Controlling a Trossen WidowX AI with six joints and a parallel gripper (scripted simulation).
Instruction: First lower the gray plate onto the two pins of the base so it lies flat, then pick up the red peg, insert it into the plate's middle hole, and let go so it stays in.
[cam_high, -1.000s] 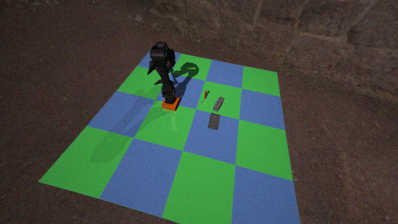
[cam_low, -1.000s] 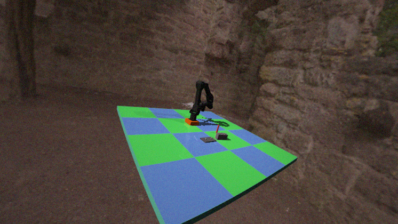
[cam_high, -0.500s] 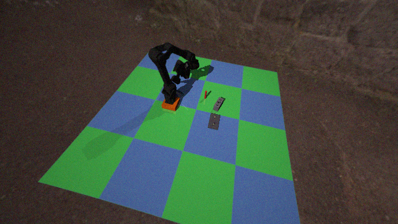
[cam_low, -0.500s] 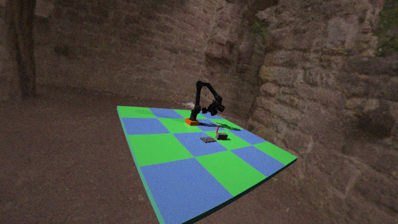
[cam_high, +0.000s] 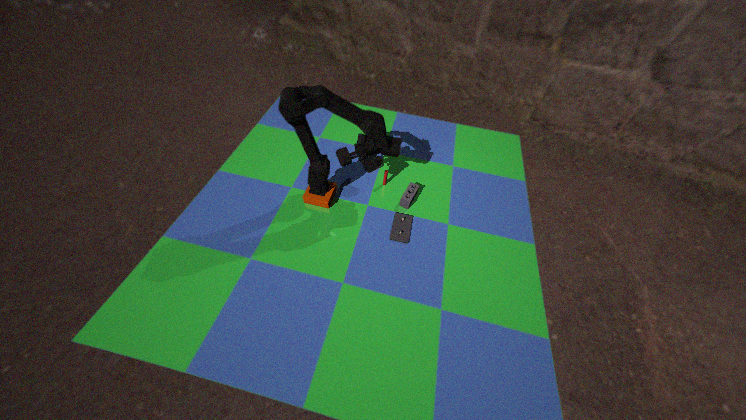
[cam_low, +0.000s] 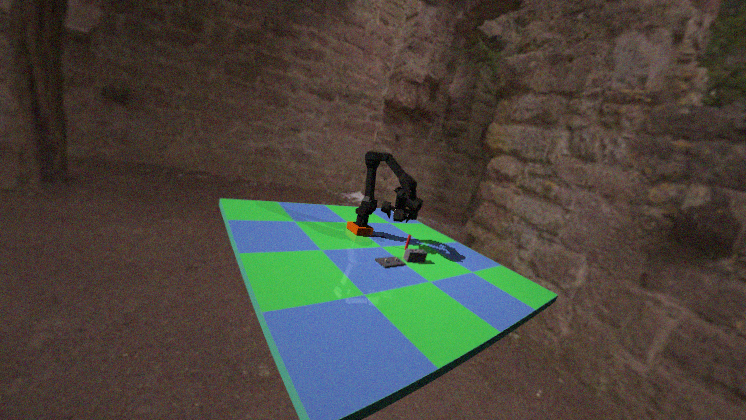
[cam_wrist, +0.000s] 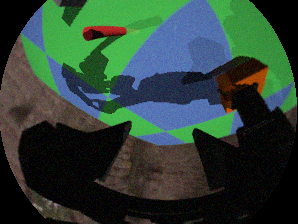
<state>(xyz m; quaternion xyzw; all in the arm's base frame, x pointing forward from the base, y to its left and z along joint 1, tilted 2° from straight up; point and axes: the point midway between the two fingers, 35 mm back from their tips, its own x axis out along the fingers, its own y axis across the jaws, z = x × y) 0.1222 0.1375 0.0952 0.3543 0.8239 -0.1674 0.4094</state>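
The gray plate lies 250 mm ahead of my gripper tip, 70 mm to the right of it and 70 mm below it. The rest, counted from my gripper tip: red peg: 130 mm ahead, 70 mm below, 20 mm to the right.
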